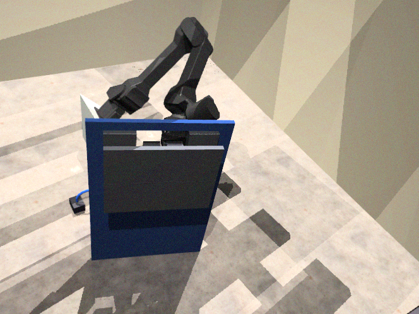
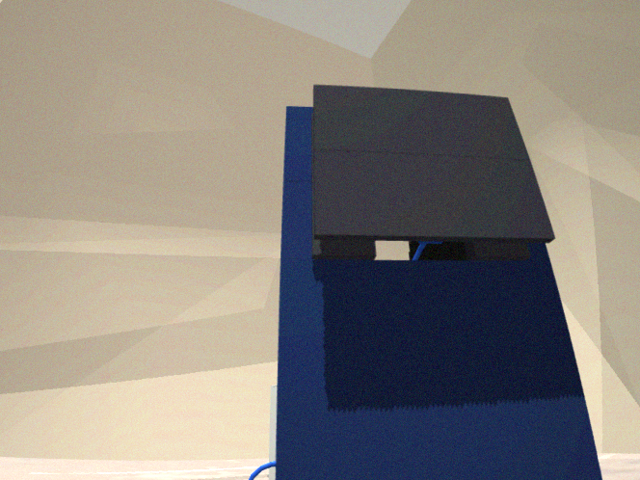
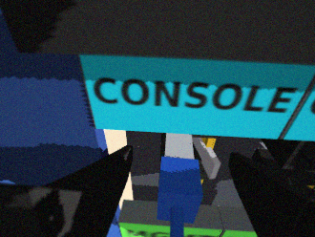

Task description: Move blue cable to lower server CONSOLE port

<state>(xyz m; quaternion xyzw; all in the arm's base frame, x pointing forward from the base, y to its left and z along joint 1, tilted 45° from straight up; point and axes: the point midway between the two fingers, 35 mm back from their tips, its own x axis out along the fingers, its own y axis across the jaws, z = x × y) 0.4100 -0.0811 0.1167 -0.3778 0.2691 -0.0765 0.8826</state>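
Now: gripper tip 1 cm below the blue plug. The rest, counted from my gripper tip: black block 29 cm below, 23 cm behind, 14 cm to the right.
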